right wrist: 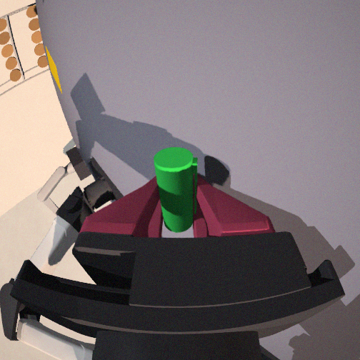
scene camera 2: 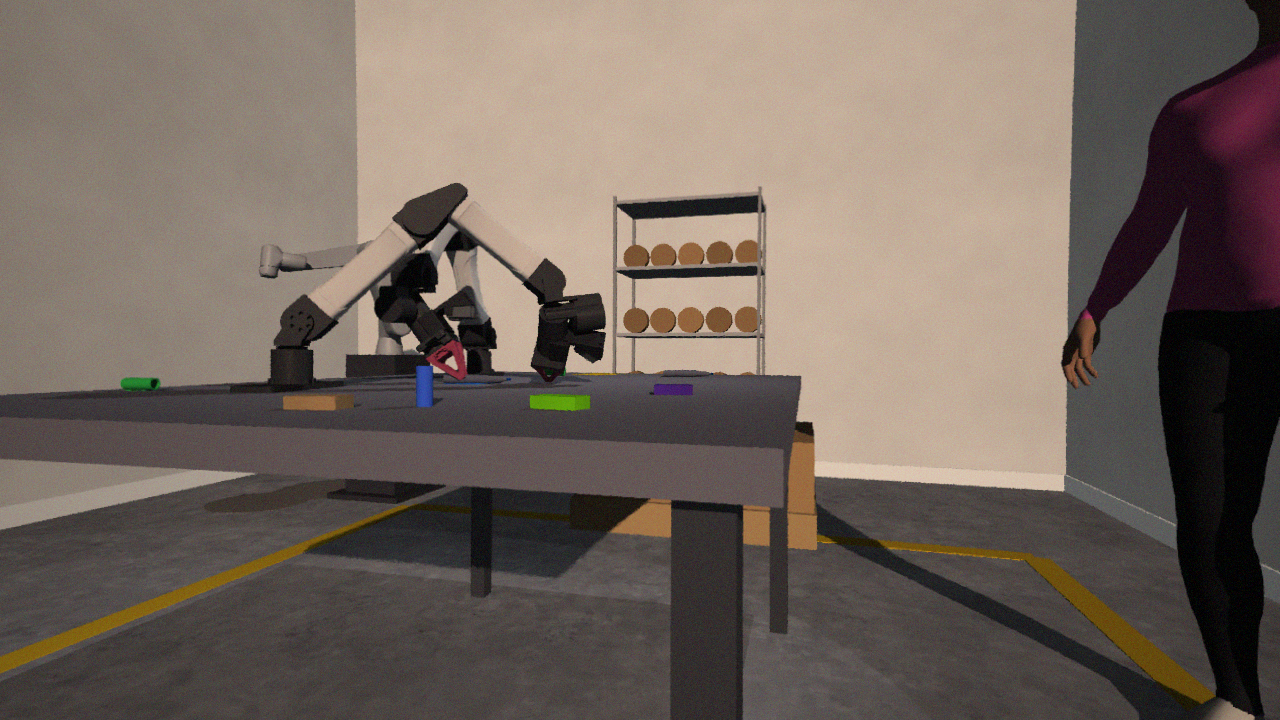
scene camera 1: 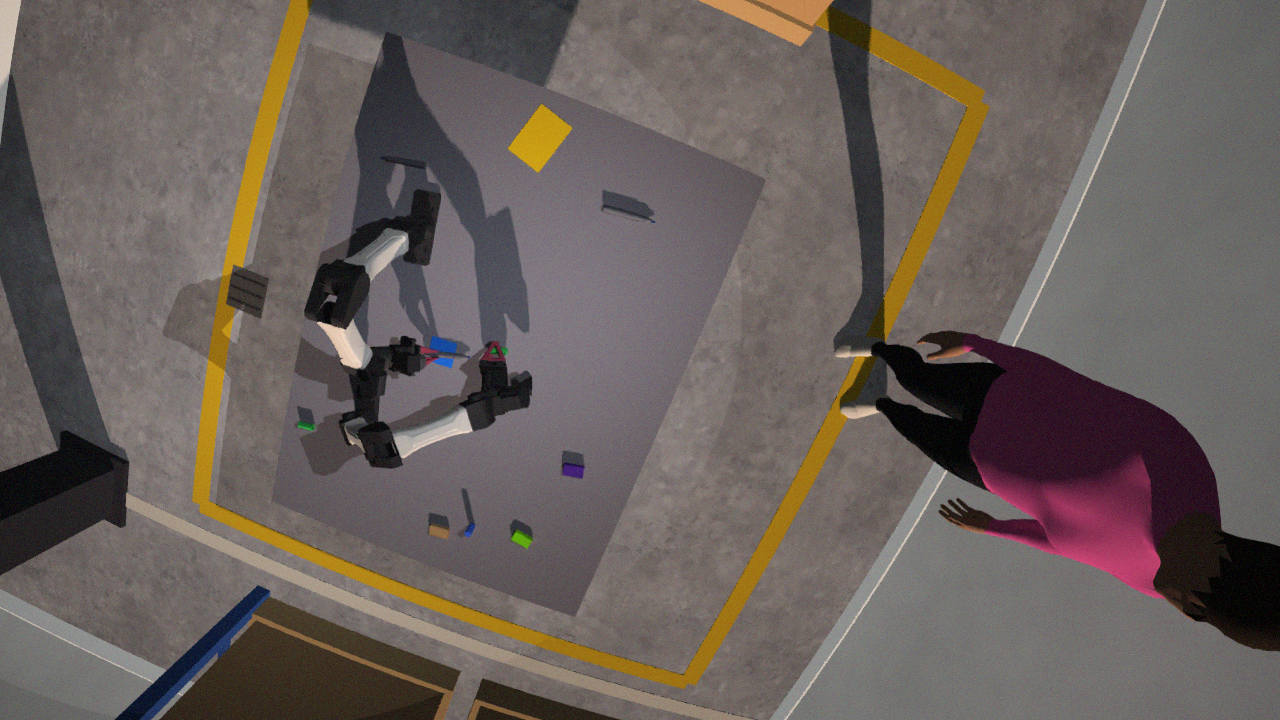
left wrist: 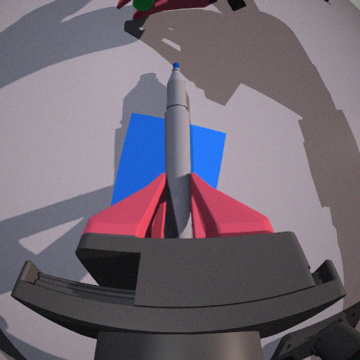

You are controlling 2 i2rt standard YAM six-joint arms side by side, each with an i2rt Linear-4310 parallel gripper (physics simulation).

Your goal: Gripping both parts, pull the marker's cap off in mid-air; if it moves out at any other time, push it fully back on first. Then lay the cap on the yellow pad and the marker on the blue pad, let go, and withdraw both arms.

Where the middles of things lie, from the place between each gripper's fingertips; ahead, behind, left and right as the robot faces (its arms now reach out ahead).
I see my left gripper 1 cm to the right of the blue pad (left wrist: 142, 157), 1 cm short of it and 1 cm above it. Round my left hand: tan block (scene camera 2: 302, 401): 56 cm to the right, 17 cm ahead; then lime block (scene camera 2: 543, 401): 47 cm to the right, 42 cm ahead; then yellow pad (scene camera 1: 544, 132): 66 cm to the left, 6 cm ahead, 1 cm below.
The blue pad lies 14 cm behind my right hand, 9 cm to the right of it and 1 cm below it. From my right hand the other things lie so: tan block: 66 cm to the right, 2 cm ahead; lime block: 57 cm to the right, 27 cm ahead; yellow pad: 56 cm to the left, 9 cm behind, 1 cm below.
